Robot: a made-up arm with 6 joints. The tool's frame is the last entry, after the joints. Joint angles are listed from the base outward.
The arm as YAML. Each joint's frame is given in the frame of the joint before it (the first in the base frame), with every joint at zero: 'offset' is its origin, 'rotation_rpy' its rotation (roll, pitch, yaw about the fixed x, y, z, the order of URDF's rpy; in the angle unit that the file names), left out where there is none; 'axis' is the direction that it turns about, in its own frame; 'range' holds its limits. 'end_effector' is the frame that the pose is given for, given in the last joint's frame.
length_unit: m
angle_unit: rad
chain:
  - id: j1
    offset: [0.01, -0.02, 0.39]
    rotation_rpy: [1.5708, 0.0, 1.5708]
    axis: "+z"
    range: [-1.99, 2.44]
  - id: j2
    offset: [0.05, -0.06, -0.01]
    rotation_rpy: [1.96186, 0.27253, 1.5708]
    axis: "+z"
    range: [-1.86, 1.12]
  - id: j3
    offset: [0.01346, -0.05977, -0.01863]
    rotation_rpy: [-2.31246, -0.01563, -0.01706]
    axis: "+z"
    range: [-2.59, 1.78]
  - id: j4
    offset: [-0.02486, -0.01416, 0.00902]
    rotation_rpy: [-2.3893, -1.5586, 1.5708]
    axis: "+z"
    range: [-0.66, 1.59]
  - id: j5
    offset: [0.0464, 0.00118, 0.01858]
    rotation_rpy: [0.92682, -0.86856, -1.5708]
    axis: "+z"
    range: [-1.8, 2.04]
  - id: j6
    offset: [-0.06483, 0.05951, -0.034]
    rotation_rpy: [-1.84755, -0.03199, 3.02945]
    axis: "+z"
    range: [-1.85, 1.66]
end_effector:
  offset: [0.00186, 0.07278, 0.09]
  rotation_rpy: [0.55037, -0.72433, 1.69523]
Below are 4 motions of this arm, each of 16 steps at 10 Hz.
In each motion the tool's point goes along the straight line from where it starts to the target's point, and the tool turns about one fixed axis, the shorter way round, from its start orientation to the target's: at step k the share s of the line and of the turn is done. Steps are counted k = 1, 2, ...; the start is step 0. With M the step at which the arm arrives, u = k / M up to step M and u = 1 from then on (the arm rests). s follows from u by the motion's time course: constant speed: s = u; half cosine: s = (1 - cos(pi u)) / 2; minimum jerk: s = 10 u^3 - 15 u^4 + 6 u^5.
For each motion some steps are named. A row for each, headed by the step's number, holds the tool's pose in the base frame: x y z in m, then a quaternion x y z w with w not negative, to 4 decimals.
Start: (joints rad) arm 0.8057 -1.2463 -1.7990 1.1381 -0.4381 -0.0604
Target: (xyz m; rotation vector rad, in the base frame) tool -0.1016 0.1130 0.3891 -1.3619 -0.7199 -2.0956
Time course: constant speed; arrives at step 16
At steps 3, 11, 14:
3: -0.0451 0.0413 0.4574 -0.6147 -0.1406 -0.5607 0.5366
11: -0.0799 0.0854 0.4154 -0.5569 -0.2220 -0.7056 0.3778
14: -0.0929 0.1020 0.3996 -0.5269 -0.2495 -0.7501 0.3122

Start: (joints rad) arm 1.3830 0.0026 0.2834 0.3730 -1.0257 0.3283
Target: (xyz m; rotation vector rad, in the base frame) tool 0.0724 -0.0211 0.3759 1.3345 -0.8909 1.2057
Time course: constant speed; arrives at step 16
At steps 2, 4, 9, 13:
2: 0.0877 -0.0500 0.3424 0.6364 -0.4620 0.0539 0.6153
4: 0.0855 -0.0459 0.3471 0.6343 -0.4556 0.1218 0.6126
9: 0.0800 -0.0356 0.3591 0.6161 -0.4304 0.2885 0.5932
13: 0.0757 -0.0273 0.3687 0.5886 -0.4012 0.4160 0.5653

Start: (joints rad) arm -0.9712 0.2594 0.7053 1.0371 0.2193 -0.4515
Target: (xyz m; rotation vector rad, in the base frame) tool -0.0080 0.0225 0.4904 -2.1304 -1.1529 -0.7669
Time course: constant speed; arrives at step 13
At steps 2, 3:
2: -0.0084 0.0199 0.4918 -0.8194 -0.4214 -0.1908 0.3385
3: -0.0084 0.0201 0.4917 -0.8181 -0.4227 -0.1997 0.3348

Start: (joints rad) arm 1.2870 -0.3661 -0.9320 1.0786 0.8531 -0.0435
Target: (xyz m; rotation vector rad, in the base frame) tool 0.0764 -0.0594 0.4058 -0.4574 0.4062 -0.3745
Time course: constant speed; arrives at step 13
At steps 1, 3, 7, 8, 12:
1: 0.0589 -0.0339 0.4470 -0.6491 0.2177 -0.2558 0.6826
3: 0.0618 -0.0382 0.4402 -0.5870 0.2184 -0.2478 0.7391
7: 0.0677 -0.0467 0.4264 -0.4508 0.2151 -0.2267 0.8361
8: 0.0691 -0.0488 0.4230 -0.4146 0.2133 -0.2204 0.8567
12: 0.0749 -0.0573 0.4092 -0.2631 0.2024 -0.1914 0.9237

